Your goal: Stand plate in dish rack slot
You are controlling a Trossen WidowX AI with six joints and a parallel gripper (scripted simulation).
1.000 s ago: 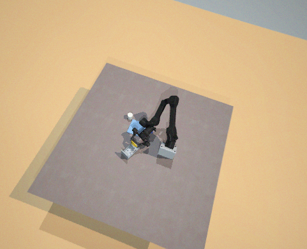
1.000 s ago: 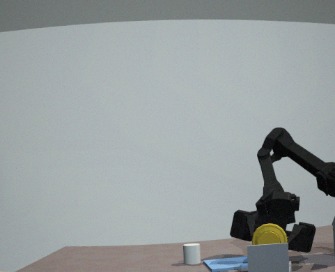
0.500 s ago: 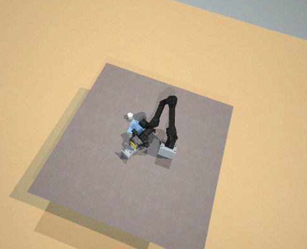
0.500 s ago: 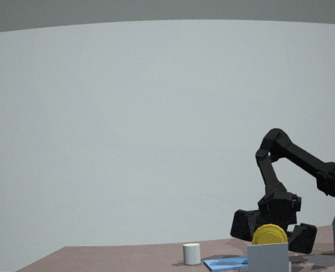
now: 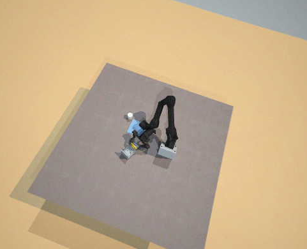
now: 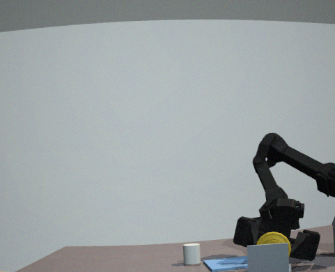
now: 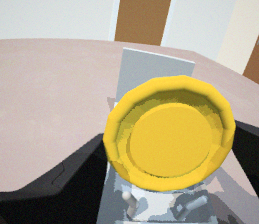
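Now: gripper tip 1 cm to the left of the yellow plate. Round my gripper tip: light blue mat 18 cm to the right, 5 cm below, 4 cm ahead; then blue spoon 23 cm to the right, 7 cm behind, 5 cm below; then grey dish rack 3 cm below, 2 cm to the left, 1 cm ahead.
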